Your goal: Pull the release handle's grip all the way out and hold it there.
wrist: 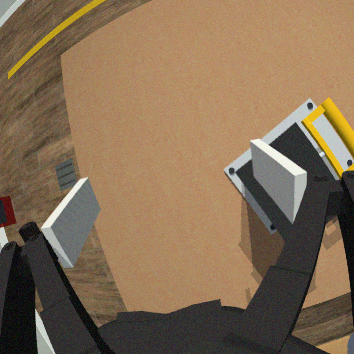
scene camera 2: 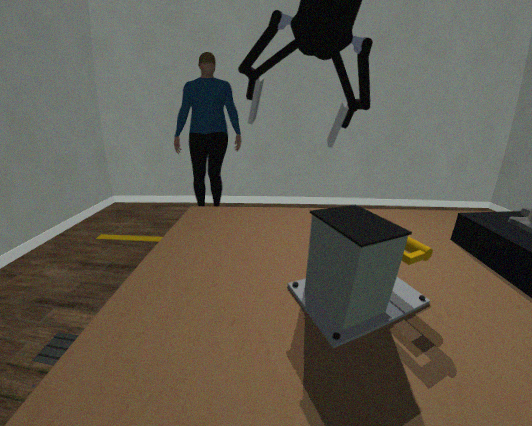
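Observation:
The release handle's yellow grip (scene camera 2: 419,254) (wrist: 341,127) sticks out from the side of a grey-green box (scene camera 2: 345,275) with a black top (scene camera 2: 360,225) (wrist: 295,150). The box stands upright on a light metal plate (scene camera 2: 336,341) (wrist: 270,141) with dark bolts, on the tabletop. In the scene view, most of the handle's stem is hidden behind the box. My gripper (scene camera 2: 294,114) (wrist: 170,176) is open and empty, high above the table. In the wrist view, its right finger overlaps part of the box, and the grip is beyond that finger, at the right edge.
The brown tabletop (scene camera 2: 210,325) (wrist: 165,125) holds the box. A black block-like object (scene camera 2: 492,250) is at the right edge in the scene view. A person (scene camera 2: 207,107) stands beyond the table. A yellow floor line (scene camera 2: 130,238) (wrist: 50,36) and a floor grate (scene camera 2: 56,348) (wrist: 65,174) lie left of the table.

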